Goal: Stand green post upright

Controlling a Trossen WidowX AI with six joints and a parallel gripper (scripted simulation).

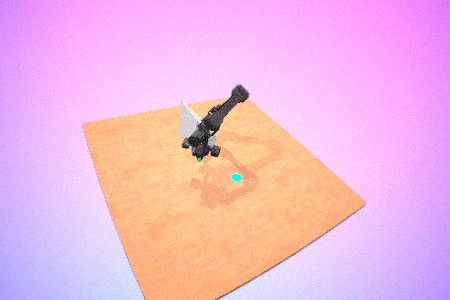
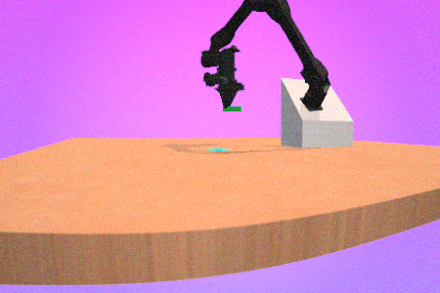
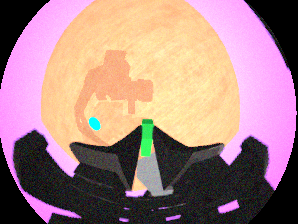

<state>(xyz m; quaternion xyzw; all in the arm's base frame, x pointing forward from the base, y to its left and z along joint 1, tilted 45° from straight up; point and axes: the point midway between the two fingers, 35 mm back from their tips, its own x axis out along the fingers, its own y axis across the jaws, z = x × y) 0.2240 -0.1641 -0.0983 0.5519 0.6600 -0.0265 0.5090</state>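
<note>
The cyan circle is 11 cm ahead of my gripper tip, 19 cm to the left of it and 12 cm below it. Also, from my gripper tip: green post 1 cm behind, 2 cm to the left.
</note>
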